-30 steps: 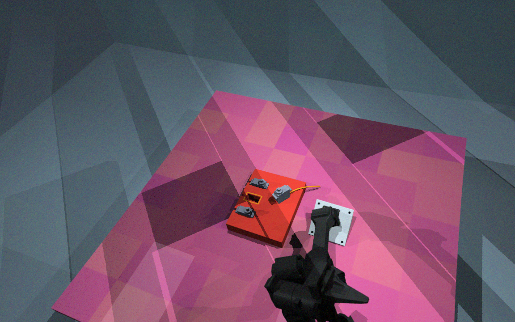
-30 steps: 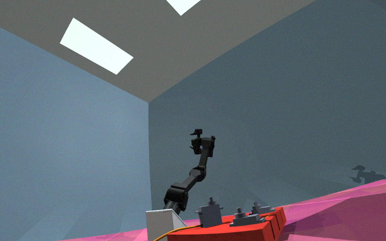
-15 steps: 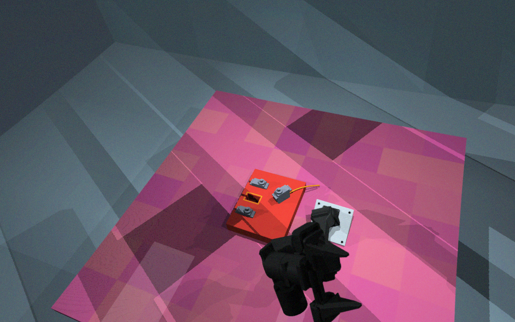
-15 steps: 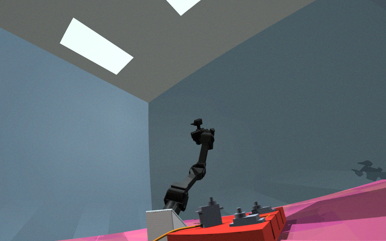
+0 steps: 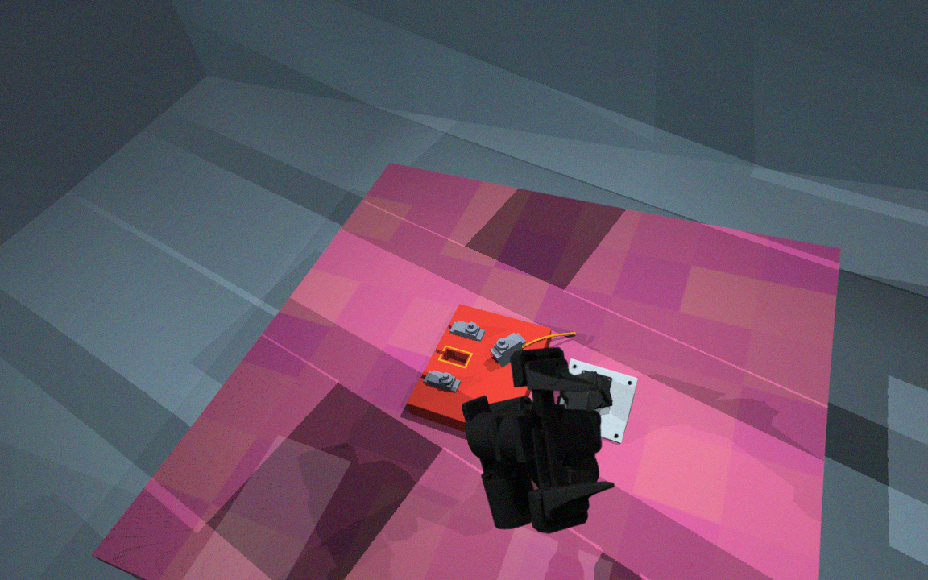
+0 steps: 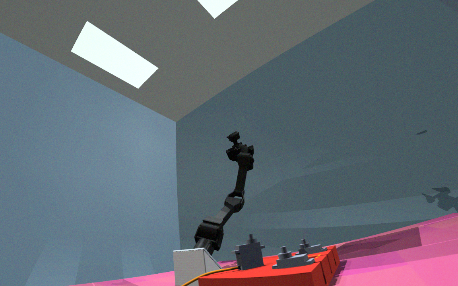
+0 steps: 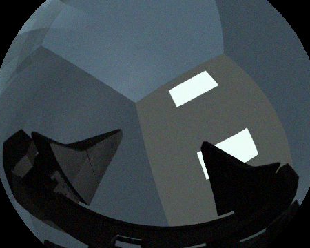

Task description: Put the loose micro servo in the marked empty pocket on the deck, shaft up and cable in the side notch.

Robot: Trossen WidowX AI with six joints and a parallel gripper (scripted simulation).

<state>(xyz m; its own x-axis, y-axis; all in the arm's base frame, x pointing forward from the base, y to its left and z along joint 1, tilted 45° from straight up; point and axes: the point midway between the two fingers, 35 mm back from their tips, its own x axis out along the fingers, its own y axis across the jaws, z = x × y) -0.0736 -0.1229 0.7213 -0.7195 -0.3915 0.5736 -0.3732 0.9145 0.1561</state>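
Now: the deck 300 mm ahead of my gripper tip, 420 mm to the right of it and 680 mm below it.
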